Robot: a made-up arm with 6 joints. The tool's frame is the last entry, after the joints.
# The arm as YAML. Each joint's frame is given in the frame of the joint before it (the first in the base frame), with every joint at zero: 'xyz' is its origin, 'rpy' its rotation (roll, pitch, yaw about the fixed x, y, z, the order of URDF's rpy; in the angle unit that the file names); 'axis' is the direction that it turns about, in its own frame. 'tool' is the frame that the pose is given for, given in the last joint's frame.
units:
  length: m
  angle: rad
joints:
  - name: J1
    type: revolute
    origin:
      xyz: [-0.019, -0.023, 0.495]
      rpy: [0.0, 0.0, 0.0]
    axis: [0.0, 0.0, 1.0]
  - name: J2
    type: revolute
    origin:
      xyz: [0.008, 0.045, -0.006]
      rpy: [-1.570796, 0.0, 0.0]
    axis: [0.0, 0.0, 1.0]
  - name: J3
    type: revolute
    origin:
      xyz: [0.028, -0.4, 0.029]
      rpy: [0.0, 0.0, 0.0]
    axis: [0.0, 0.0, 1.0]
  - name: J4
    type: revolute
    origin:
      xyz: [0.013, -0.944, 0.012]
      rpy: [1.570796, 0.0, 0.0]
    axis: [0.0, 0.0, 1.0]
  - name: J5
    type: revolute
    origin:
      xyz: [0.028, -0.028, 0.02]
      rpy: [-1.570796, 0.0, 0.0]
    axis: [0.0, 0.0, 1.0]
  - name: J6
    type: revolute
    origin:
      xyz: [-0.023, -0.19, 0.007]
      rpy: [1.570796, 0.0, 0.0]
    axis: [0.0, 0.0, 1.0]
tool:
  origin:
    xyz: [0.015, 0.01, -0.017]
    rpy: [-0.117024, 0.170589, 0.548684]
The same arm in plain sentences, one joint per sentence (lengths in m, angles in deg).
The arm has six revolute joints in a row. What follows holds with every joint at zero, and every direction is one of the base frame's.
Joint 1 is mounted 0.019 m along -x and 0.023 m along -y and 0.495 m along +z from the base frame's origin and turns about +z.
Joint 2 is mounted 0.008 m along +x and 0.045 m along +y and 0.006 m along -z from joint 1 and turns about +y.
Joint 3 is mounted 0.028 m along +x and 0.029 m along +y and 0.4 m along +z from joint 2 and turns about +y.
Joint 4 is mounted 0.013 m along +x and 0.012 m along +y and 0.944 m along +z from joint 3 and turns about +z.
Joint 5 is mounted 0.028 m along +x and 0.028 m along -y and 0.02 m along +z from joint 4 and turns about +y.
Joint 6 is mounted 0.023 m along -x and 0.007 m along +y and 0.19 m along +z from joint 5 and turns about +z.
The tool frame, which is the frame that the pose is given for, is mounted 0.015 m along +x and 0.01 m along +y and 0.017 m along -z from joint 6; its axes are the base frame's turned by roll -6.7, pitch 9.77 and yaw 31.44 deg (as in URDF: about the fixed x, then y, then z).

